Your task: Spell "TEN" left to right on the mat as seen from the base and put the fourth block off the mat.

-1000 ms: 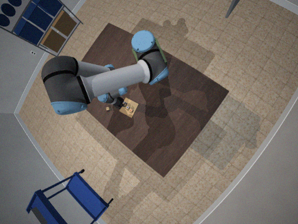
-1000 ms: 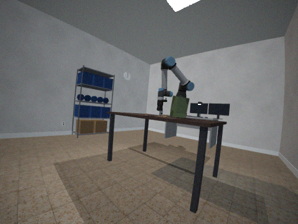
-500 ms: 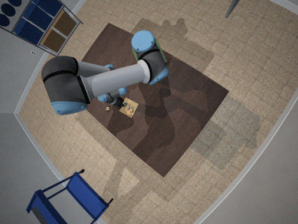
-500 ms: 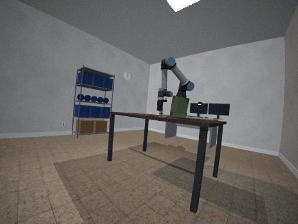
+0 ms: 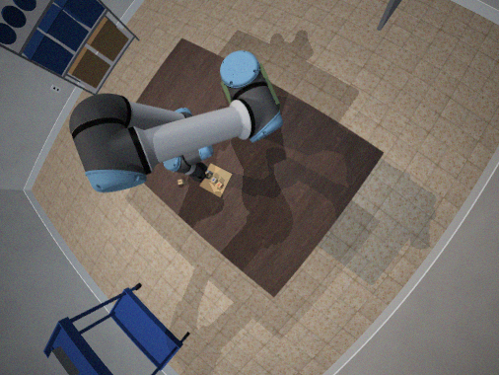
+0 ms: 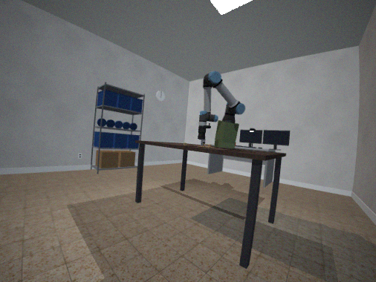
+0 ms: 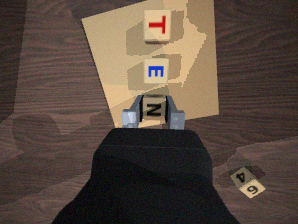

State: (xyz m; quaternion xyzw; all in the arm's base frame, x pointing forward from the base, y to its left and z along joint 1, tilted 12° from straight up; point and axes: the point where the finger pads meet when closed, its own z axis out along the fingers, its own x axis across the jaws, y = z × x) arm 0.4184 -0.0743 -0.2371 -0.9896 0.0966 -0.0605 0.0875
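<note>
Now: hand 10 mm above the N block. From my hand the other things lie so: tan mat: 40 mm to the left, 20 mm below, 10 mm ahead.
</note>
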